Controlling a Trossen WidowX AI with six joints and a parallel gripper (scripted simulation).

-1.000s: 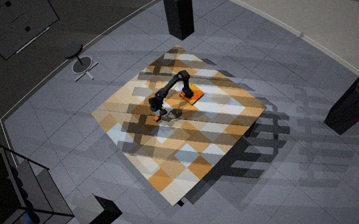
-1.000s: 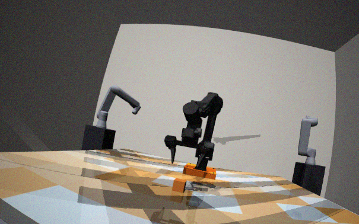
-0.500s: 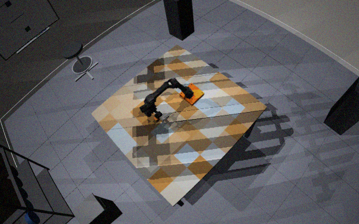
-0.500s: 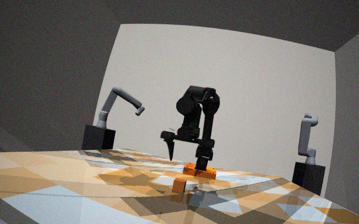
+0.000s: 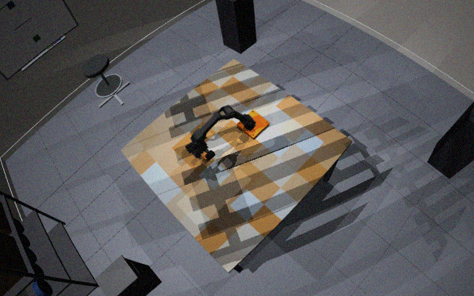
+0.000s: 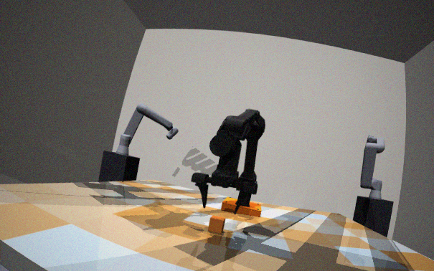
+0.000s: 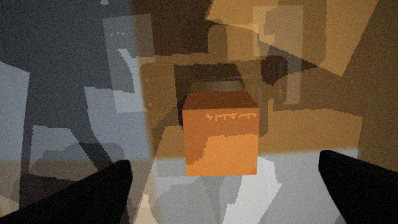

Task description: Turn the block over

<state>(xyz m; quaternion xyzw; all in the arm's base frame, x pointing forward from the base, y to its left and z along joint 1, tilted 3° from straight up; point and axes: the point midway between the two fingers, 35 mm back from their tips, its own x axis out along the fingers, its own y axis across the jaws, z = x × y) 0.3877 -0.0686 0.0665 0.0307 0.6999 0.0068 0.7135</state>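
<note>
Right now the orange block is 40 mm below my gripper tip and 10 mm behind it.
</note>
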